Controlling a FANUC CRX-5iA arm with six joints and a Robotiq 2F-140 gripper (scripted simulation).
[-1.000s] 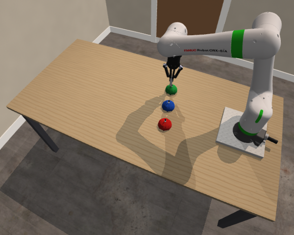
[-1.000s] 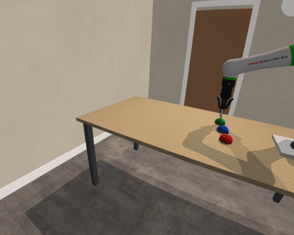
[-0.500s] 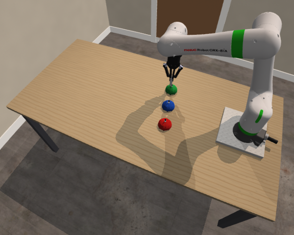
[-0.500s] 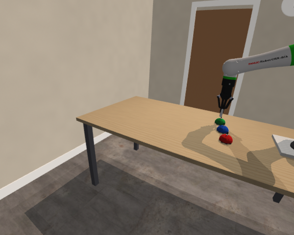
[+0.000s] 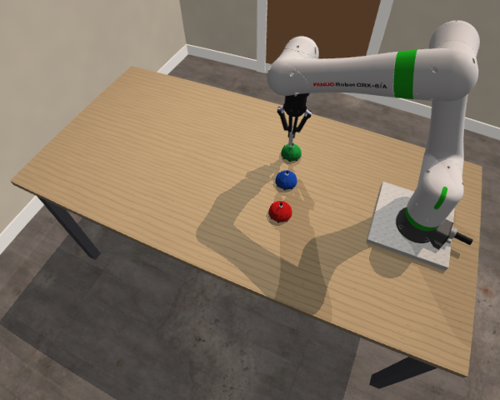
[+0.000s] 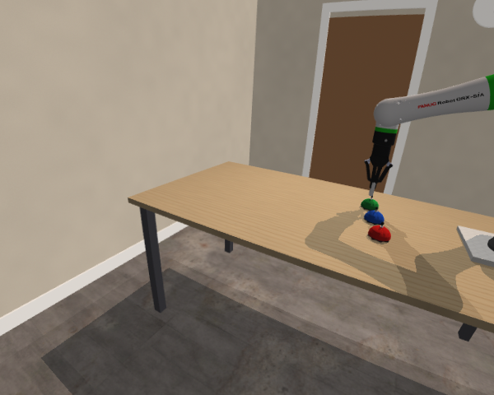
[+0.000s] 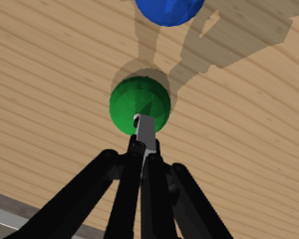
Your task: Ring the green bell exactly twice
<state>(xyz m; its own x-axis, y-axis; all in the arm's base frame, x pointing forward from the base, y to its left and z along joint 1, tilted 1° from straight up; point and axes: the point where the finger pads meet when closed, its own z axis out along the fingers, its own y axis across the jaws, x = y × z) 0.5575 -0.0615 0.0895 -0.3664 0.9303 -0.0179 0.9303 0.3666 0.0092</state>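
The green bell lies 60 mm below my hand and 10 mm behind it. Round my hand: red bell 270 mm to the left, 120 mm behind, 60 mm below; then blue bell 130 mm to the left, 60 mm below, 60 mm behind.
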